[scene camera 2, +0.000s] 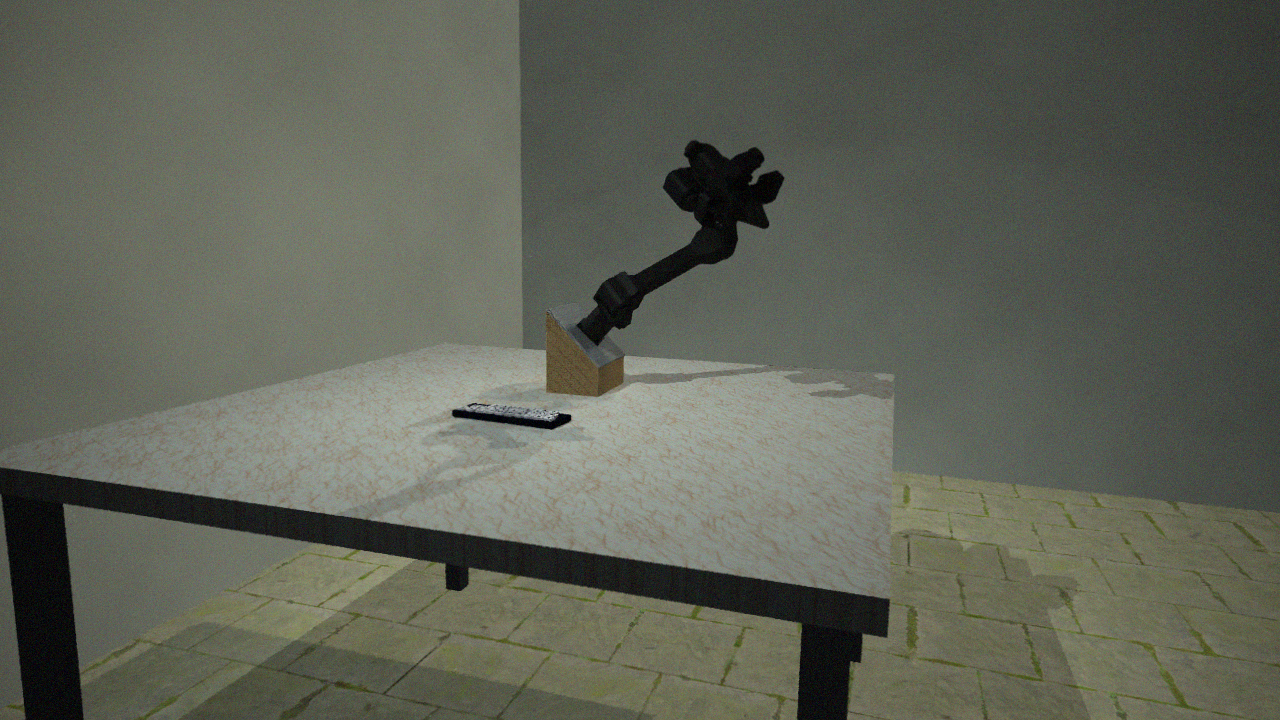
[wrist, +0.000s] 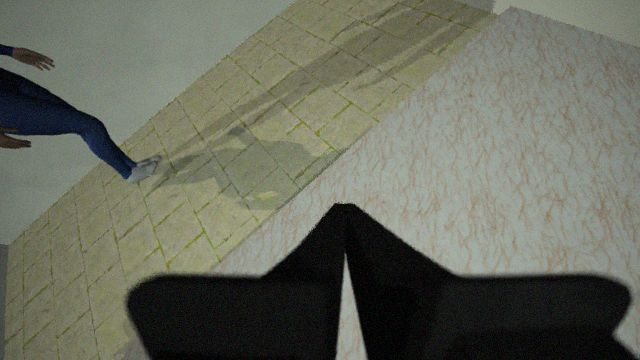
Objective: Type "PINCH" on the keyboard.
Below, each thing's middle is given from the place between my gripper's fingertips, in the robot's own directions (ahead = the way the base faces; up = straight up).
I see my gripper 10 cm short of the black keyboard (scene camera 2: 524,416), 45 cm to the left of it and 35 cm above it.
